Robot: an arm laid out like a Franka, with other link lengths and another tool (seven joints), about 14 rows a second.
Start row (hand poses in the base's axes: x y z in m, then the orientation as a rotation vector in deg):
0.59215, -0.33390, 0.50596, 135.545, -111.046, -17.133
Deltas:
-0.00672, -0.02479, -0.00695, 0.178, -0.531, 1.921
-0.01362, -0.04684, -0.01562, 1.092, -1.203, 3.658
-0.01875, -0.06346, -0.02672, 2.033, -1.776, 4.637
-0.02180, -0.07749, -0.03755, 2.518, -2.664, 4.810
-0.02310, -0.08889, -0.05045, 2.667, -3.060, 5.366
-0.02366, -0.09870, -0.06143, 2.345, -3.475, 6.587
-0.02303, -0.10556, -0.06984, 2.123, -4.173, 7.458
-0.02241, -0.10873, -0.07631, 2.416, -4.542, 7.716
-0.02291, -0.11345, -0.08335, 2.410, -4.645, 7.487
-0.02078, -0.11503, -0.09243, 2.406, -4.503, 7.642
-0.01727, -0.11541, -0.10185, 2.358, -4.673, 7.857
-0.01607, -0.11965, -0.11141, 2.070, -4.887, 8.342
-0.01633, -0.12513, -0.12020, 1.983, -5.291, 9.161
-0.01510, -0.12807, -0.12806, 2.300, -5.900, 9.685
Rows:
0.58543, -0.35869, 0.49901, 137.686, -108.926, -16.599
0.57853, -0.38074, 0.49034, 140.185, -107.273, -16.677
0.57340, -0.39736, 0.47924, 141.975, -106.517, -16.943
0.57035, -0.41139, 0.46841, 142.983, -106.789, -16.424
0.56905, -0.42279, 0.45551, 143.800, -106.264, -16.087
0.56849, -0.43260, 0.44453, 144.884, -104.739, -15.185
0.56912, -0.43946, 0.43612, 145.899, -103.799, -14.083
0.56974, -0.44263, 0.42965, -146.465, 103.630, 13.935
0.56924, -0.44735, 0.42261, -146.201, 103.876, 13.813
0.57137, -0.44893, 0.41353, -146.414, 103.739, 13.980
0.57488, -0.44931, 0.40411, -146.584, 103.448, 13.709
0.57608, -0.45355, 0.39455, 147.033, -102.881, -13.134
0.57582, -0.45903, 0.38576, -147.822, 101.867, 12.507
0.57705, -0.46197, 0.37790, -147.879, 100.821, 12.008

